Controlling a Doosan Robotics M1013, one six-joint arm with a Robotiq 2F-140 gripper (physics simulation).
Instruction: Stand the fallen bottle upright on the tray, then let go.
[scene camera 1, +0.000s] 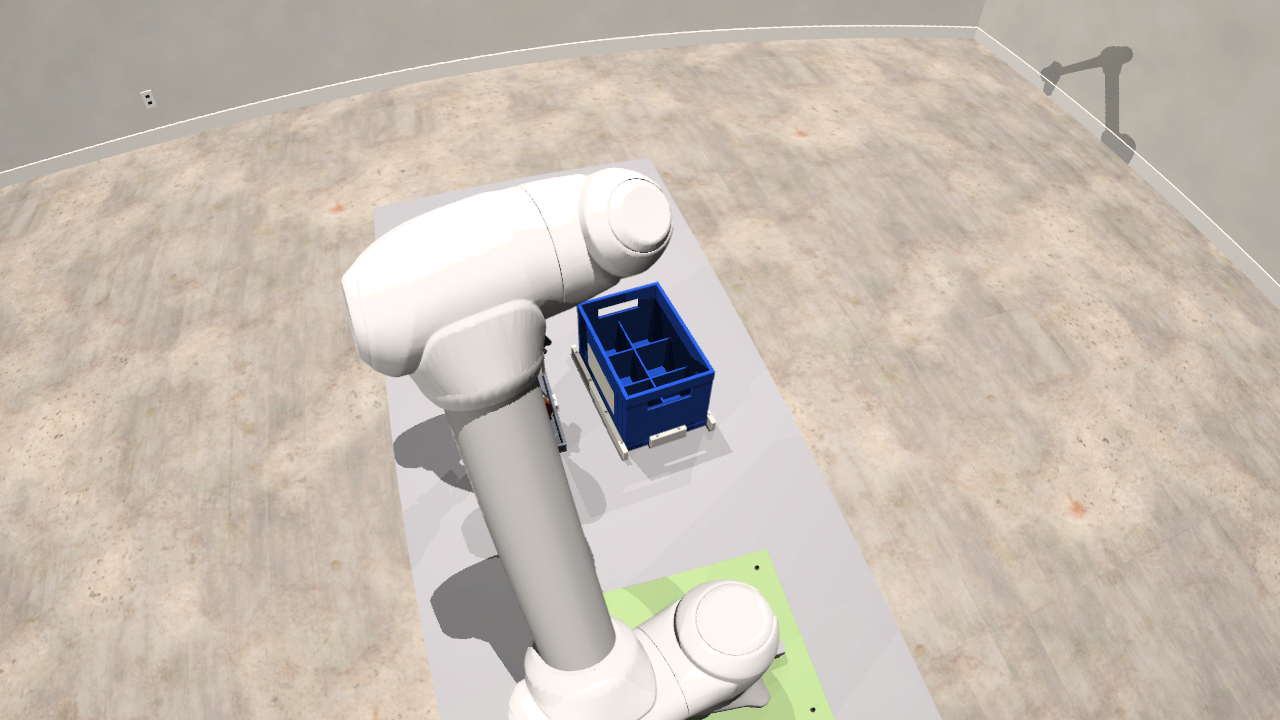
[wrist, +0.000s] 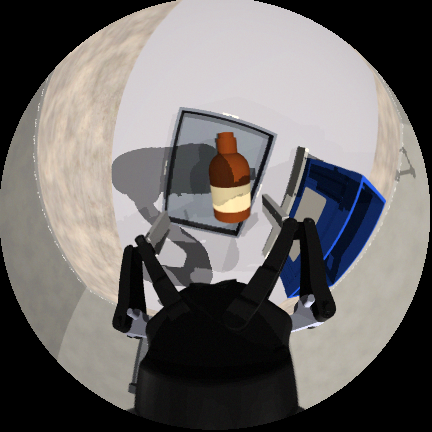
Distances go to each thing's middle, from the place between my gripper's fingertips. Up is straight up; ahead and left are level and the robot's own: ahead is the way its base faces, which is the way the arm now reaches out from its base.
Scene:
My hand is 40 mm short of the brown bottle (wrist: 229, 176), 20 mm to the left of it and 70 mm above it.

